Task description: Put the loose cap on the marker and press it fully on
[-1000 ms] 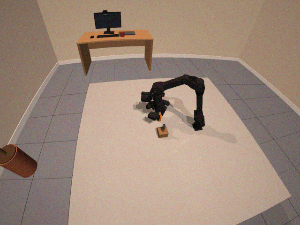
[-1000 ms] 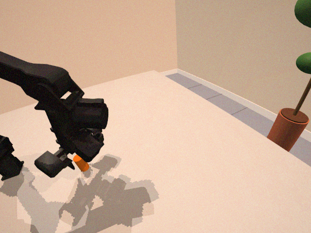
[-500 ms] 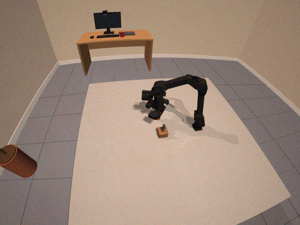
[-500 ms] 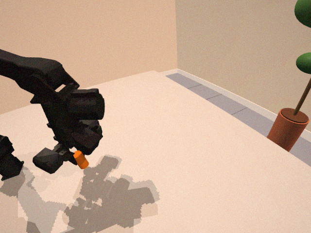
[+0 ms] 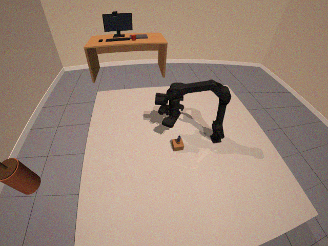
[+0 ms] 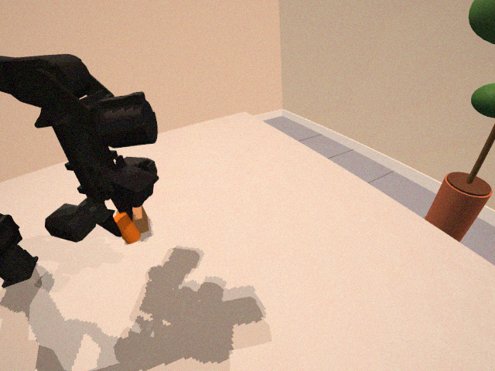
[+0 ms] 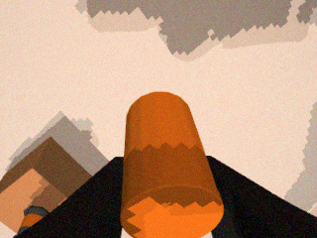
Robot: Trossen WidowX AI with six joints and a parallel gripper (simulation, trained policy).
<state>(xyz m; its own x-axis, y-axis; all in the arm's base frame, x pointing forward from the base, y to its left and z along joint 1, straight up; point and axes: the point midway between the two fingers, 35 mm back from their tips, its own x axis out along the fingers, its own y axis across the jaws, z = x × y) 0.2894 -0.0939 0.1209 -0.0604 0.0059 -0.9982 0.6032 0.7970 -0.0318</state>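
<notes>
Now: gripper tip 10 mm past the wooden holder block, 110 mm to the right of it and 70 mm above it. The rest, counted from my gripper tip: orange cap 10 mm ahead, 10 mm above.
</notes>
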